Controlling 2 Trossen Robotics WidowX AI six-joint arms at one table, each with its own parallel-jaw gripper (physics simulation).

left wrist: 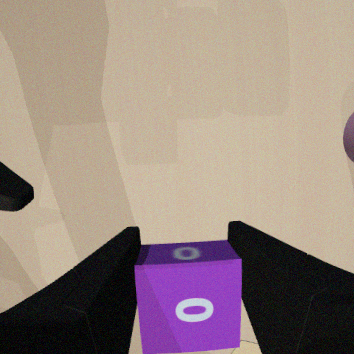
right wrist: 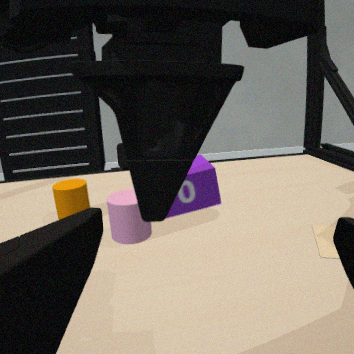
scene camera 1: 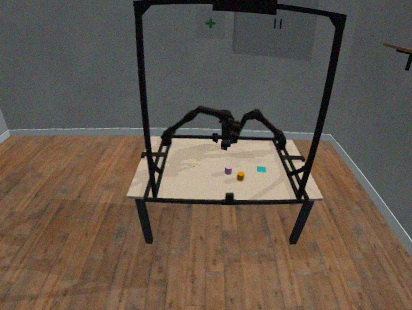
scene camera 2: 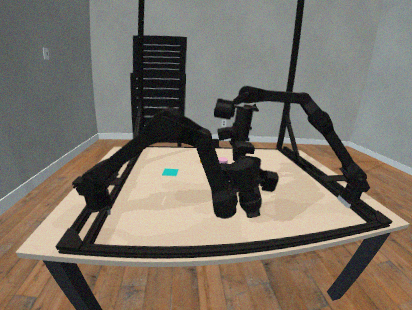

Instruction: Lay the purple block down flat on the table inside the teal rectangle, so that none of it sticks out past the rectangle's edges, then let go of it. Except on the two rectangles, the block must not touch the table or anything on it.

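Places are measured from the left arm's base along level axes (x down, y right, z back), in millimetres.
Pixels of known places: left gripper, between the fingertips: (left wrist: 183, 235) (right wrist: 151, 206) (scene camera 1: 225, 148); right gripper, between the fingertips: (left wrist: 39, 312) (right wrist: 222, 225); left arm's base, origin of its link: (scene camera 1: 166, 144) (scene camera 2: 349, 198); right arm's base, origin of its link: (scene camera 1: 280, 148) (scene camera 2: 98, 205).
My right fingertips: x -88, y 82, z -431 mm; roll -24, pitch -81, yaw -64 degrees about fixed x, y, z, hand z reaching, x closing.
Note:
For each thing: its middle in the pictures, then the offset to it from my right fingertips. "spot": a spot on its surface instead.
- purple block, middle of its body: (left wrist: 187, 295) (right wrist: 181, 183) (scene camera 1: 223, 147) dx +2, dy +54, dz -8 mm
- teal rectangle, a spot on its surface: (scene camera 2: 170, 172) (scene camera 1: 261, 168) spot: dx +106, dy +127, dz -281 mm
- pink cylinder, middle of its body: (right wrist: 129, 215) (scene camera 2: 222, 163) (scene camera 1: 228, 169) dx +84, dy +197, dz -52 mm
- orange cylinder, middle of its body: (right wrist: 71, 199) (scene camera 1: 240, 176) dx +85, dy +258, dz -133 mm
- pale cream rectangle, a spot on its surface: (right wrist: 324, 243) spot: dx +106, dy +130, dz +149 mm
The purple block (scene camera 1: 223, 148) (left wrist: 192, 305) (right wrist: 204, 186) is between the fingers of my left gripper (left wrist: 183, 235), with a white 0 on its visible faces. It looks raised above the table; its underside is hidden. In the right wrist view a left finger covers part of it. The teal rectangle (scene camera 1: 261, 169) (scene camera 2: 170, 172) lies on the table, right of the block in scene camera 1, with bare table around it. My right gripper (right wrist: 222, 225) is open and empty, close to the left one; one of its fingertips shows at the left of the left wrist view. In scene camera 2 the arms hide the block.
A pink cylinder (scene camera 1: 228, 170) (scene camera 2: 223, 160) (left wrist: 349, 137) (right wrist: 129, 220) and an orange cylinder (scene camera 1: 240, 176) (right wrist: 71, 197) stand between the block and the teal rectangle's side of the table. A pale cream rectangle (scene camera 1: 194, 164) (right wrist: 324, 243) lies at the left in scene camera 1.

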